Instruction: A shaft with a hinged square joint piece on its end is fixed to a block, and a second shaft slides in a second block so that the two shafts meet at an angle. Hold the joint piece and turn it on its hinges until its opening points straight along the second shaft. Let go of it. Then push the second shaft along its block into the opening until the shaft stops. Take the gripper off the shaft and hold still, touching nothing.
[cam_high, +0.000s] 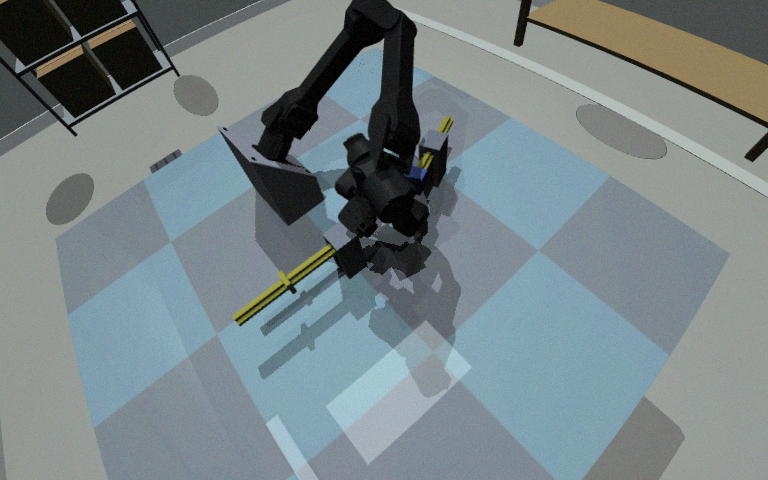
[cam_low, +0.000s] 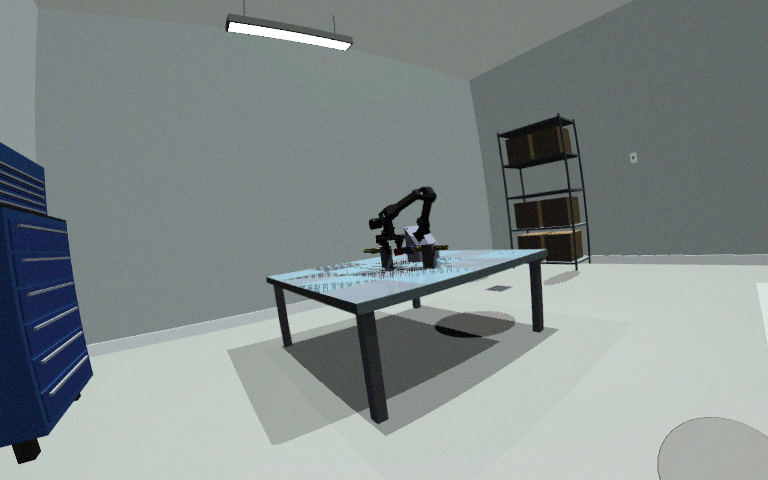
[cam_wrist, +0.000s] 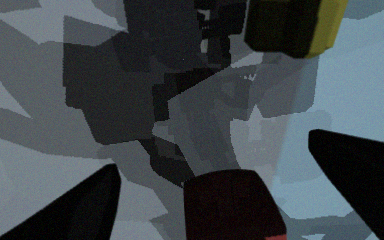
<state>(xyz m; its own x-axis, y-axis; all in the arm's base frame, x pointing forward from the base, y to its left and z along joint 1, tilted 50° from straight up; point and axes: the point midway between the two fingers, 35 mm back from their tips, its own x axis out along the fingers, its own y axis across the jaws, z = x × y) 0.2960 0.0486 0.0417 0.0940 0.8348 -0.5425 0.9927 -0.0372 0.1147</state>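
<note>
Right now my gripper tip is 10 mm past the dark red joint piece, 40 mm to the right of it and 10 mm below it.
</note>
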